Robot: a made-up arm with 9 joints.
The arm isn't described. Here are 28 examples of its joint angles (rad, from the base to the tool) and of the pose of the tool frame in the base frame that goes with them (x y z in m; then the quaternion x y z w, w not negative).
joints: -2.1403 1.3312 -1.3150 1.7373 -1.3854 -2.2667 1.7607 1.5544 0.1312
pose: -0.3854 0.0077 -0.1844 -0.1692 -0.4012 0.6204 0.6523
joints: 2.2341 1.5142 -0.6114 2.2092 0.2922 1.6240 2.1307 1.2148 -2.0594
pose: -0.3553 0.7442 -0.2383 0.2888 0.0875 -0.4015 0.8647
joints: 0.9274 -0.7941 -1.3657 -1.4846 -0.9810 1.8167 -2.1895 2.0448 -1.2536
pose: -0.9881 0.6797 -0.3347 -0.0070 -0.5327 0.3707 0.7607
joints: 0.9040 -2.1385 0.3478 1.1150 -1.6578 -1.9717 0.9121 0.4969 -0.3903
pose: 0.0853 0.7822 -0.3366 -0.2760 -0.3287 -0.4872 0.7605
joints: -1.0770 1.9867 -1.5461 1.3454 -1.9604 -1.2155 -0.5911 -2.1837 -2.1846
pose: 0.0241 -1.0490 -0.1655 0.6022 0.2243 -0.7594 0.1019
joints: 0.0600 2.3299 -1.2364 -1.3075 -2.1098 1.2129 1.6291 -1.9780 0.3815
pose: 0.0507 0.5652 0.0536 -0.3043 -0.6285 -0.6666 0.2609
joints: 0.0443 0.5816 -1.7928 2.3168 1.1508 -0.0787 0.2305 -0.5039 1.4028
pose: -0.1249 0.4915 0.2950 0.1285 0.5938 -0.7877 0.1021
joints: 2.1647 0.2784 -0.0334 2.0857 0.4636 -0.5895 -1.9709 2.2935 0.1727
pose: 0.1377 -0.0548 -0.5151 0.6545 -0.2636 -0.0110 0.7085
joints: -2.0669 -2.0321 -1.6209 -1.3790 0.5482 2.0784 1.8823 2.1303 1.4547
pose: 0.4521 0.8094 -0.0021 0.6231 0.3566 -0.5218 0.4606
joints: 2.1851 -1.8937 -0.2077 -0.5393 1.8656 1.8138 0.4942 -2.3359 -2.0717
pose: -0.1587 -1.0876 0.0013 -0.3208 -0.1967 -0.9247 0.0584
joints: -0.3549 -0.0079 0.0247 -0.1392 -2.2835 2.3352 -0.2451 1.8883 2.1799
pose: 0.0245 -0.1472 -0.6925 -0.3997 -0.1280 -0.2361 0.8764
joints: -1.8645 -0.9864 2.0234 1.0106 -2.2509 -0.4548 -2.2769 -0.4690 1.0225
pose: 0.2358 -0.0938 0.6162 -0.4733 -0.3666 0.0798 0.7970
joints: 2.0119 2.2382 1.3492 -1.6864 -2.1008 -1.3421 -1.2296 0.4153 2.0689
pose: -0.9006 -0.7143 -0.4524 0.4455 0.8240 0.0880 0.3388
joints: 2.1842 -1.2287 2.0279 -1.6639 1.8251 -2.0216 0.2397 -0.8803 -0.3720
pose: -0.0104 0.4557 -0.1481 0.7565 0.6237 -0.0714 0.1835
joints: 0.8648 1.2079 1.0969 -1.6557 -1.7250 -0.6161 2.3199 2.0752 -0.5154
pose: -0.3654 0.2824 -0.4856 -0.5079 -0.6998 0.2869 0.4123
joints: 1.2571 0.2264 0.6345 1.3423 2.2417 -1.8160 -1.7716 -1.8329 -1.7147
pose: -0.6213 -0.0046 0.2794 0.4073 -0.6105 -0.2675 0.6244
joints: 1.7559 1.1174 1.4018 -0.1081 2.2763 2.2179 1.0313 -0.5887 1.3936
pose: -0.2113 -0.2552 -0.3333 0.1060 -0.8004 -0.5895 0.0252
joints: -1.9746 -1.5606 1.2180 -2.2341 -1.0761 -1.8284 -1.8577 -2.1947 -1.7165
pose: -0.6705 -1.2025 -0.9783 -0.6459 -0.0154 0.7326 0.2140
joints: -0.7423 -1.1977 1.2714 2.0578 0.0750 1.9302 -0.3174 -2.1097 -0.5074
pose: 0.6166 -0.9642 -0.0869 0.2263 -0.1968 -0.7309 0.6131
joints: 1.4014 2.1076 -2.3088 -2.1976 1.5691 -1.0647 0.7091 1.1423 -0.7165
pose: -0.6537 0.4582 0.9668 0.3117 0.2097 0.5885 0.7159
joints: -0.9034 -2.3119 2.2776 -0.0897 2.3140 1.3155 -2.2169 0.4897 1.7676
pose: 1.0684 0.4165 0.7324 -0.6541 -0.3241 -0.1832 0.6584
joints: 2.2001 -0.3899 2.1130 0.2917 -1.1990 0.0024 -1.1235 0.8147 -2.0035
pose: 0.2602 0.9450 0.5802 0.1077 -0.9612 -0.1086 0.2296
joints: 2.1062 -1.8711 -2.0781 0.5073 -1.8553 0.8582 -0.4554 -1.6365 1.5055
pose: 0.1934 -0.9308 0.4767 0.1665 0.5524 -0.0902 0.8118
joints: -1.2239 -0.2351 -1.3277 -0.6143 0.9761 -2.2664 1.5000 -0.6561 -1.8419
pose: 1.1110 1.1693 -0.1918 -0.3524 -0.2685 -0.2156 0.8702
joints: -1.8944 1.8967 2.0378 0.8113 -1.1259 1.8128 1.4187 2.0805 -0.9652
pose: -0.1320 0.6171 0.4497 0.6000 -0.6483 0.4583 0.0980
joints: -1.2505 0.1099 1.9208 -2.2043 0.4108 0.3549 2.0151 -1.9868 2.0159
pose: -0.6606 0.4032 0.3807 0.1388 -0.3680 -0.6750 0.6243
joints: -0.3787 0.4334 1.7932 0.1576 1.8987 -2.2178 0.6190 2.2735 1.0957
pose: -0.5735 0.0320 -0.0110 0.1237 0.7472 -0.6390 0.1347
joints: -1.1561 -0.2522 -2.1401 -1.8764 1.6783 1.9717 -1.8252 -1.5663 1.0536
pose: 0.4031 0.7799 0.4170 -0.0733 -0.6680 -0.6766 0.3010
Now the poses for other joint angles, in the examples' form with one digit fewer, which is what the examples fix.
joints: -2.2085 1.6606 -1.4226 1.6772 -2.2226 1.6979 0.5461 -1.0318 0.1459
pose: -0.554 0.237 0.129 -0.416 -0.283 0.532 0.681
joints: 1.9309 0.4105 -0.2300 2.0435 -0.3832 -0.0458 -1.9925 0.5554 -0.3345
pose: 0.311 -0.008 -0.694 0.296 0.202 -0.546 0.757
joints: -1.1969 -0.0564 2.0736 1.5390 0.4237 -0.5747 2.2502 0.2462 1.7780
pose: -0.176 -0.565 0.293 -0.300 0.528 -0.175 0.775
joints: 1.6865 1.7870 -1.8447 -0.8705 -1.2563 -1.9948 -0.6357 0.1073 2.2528
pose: -0.643 0.766 0.255 -0.468 -0.214 0.786 0.343
